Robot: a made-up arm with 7 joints. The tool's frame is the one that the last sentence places.
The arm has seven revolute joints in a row. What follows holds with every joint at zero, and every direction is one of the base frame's.
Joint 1 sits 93.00 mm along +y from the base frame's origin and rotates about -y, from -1.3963 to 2.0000 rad.
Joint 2 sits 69.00 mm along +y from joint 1 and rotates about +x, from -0.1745 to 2.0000 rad.
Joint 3 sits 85.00 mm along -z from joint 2 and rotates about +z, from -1.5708 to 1.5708 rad.
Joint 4 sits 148.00 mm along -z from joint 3 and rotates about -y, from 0.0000 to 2.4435 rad.
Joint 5 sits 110.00 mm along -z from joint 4 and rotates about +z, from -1.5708 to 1.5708 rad.
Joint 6 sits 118.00 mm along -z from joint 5 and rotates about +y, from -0.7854 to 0.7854 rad.
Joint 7 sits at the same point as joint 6 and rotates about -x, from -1.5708 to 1.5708 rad.
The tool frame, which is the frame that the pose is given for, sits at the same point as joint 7; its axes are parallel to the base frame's.
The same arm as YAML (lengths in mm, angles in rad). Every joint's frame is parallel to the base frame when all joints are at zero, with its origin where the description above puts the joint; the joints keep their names.
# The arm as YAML. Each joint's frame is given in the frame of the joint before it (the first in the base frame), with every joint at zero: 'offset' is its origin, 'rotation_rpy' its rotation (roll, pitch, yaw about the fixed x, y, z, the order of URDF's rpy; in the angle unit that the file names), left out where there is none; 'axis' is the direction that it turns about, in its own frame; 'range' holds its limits. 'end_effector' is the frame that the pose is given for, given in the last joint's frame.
length_unit: mm
angle_unit: rad
chain:
  - id: joint 1
    offset: [0.0, 93.0, 0.0]
    axis: "-y"
    range: [-1.3963, 2.0]
  - id: joint 2
    offset: [0.0, 69.0, 0.0]
    axis: "+x"
    range: [-0.1745, 2.0]
  - id: joint 3
    offset: [0.0, 0.0, -85.0]
    axis: "+z"
    range: [-1.5708, 1.5708]
  - id: joint 4
    offset: [0.0, 0.0, -148.0]
    axis: "-y"
    range: [0.0, 2.4435]
  - id: joint 5
    offset: [0.0, 0.0, -110.0]
    axis: "+z"
    range: [-1.5708, 1.5708]
  - id: joint 6
    offset: [0.0, 0.0, -118.0]
    axis: "+y"
    range: [-0.7854, 0.7854]
  - id: joint 7
    offset: [0.0, 0.0, 0.0]
    axis: "-x"
    range: [-1.5708, 1.5708]
end_effector:
  offset: [0.0, 0.0, 0.0]

